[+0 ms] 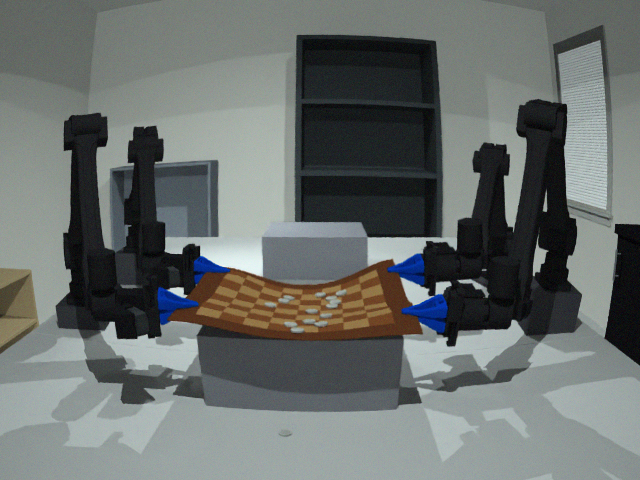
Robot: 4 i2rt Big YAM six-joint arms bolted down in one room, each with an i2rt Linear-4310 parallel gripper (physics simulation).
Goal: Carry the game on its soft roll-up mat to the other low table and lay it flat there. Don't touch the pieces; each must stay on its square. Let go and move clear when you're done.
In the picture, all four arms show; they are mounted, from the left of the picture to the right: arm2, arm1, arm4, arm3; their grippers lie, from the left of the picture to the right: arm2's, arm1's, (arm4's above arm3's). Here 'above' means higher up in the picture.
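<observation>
The brown checkered mat [412,325] hangs by its two sides above the near low table [299,372], its middle sagging. Several pale round pieces [311,311] sit mostly in its middle and near part. Another pale disc [284,432] lies on the floor in front of the near table. The arm2 gripper [196,304] is shut on the mat's left edge nearer the front; the arm1 gripper [227,270] is shut on its back left corner. The arm4 gripper [389,269] is shut on the back right corner, the arm3 gripper [404,310] on the right edge nearer the front.
The other low table [314,253] stands behind the mat. Arm bases stand at both sides, such as the grey block [555,310] at the right. A tall dark shelf unit [438,155] is at the back wall, a wooden shelf [15,279] at the left edge, a black cabinet [625,289] at the right.
</observation>
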